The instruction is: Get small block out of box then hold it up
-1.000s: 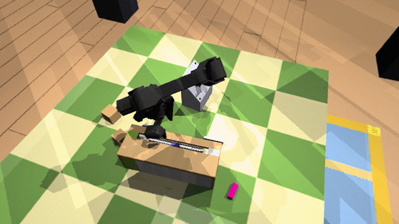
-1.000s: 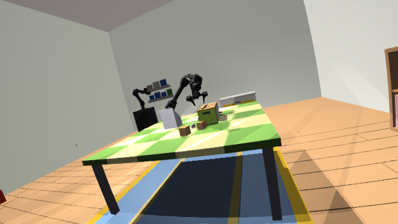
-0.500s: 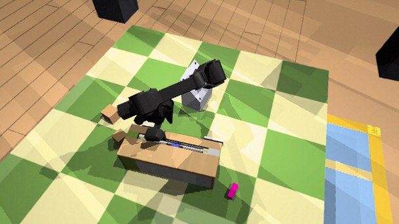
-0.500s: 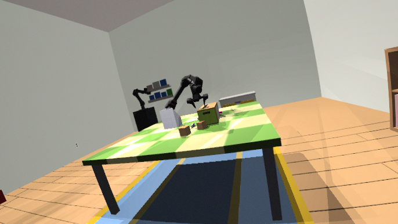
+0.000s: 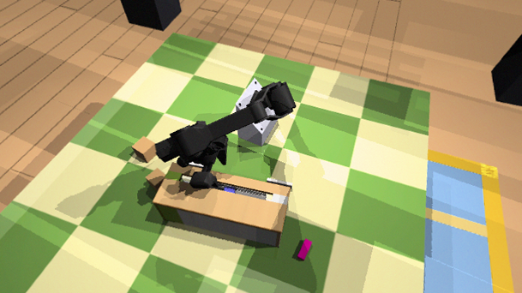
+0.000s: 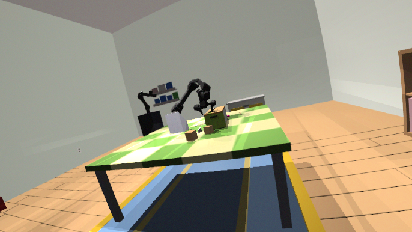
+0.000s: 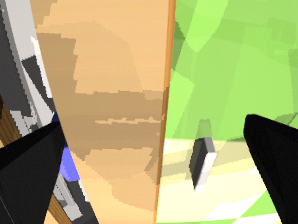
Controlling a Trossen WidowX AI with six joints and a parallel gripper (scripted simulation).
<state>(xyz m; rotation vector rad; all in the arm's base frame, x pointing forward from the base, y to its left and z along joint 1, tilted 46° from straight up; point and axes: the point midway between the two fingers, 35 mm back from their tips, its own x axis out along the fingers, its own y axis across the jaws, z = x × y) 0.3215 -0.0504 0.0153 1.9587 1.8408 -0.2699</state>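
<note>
My gripper tip is 30 mm short of the box, 30 mm to the right of it and 50 mm above it. Round my gripper tip: blue block 40 mm ahead, 40 mm to the left, 20 mm below; then thin tan stick 240 mm ahead, 370 mm to the left, 110 mm below.
</note>
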